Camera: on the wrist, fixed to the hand. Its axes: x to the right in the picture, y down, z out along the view.
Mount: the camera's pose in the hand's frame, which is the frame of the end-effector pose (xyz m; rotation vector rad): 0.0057 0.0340 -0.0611 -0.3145 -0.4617 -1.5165
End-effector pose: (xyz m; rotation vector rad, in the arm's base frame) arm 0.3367 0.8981 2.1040 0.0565 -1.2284 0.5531
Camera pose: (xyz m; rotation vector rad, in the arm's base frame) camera 0.3768 0.9500 2.0791 0.8042 -1.3275 -1.0166
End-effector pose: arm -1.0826 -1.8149 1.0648 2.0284 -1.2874 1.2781
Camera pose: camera -1.1403 -1.7896 1.0956 2.1710 0.1651 -0.0979
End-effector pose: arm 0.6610 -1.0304 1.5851 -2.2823 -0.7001 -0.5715
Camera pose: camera 0.6739 -1.0932 1.6136 1.5281 2.4260 0.7023
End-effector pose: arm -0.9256 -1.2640 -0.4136 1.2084 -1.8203 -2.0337
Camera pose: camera -0.9031 -1.3225 -0.3820 -1.3200 0.1634 1.6899
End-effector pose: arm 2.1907 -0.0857 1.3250 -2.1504 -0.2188 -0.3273
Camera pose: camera 2.1963 -0.1551 1.3334 -1.8934 -2.1762 -0.7028
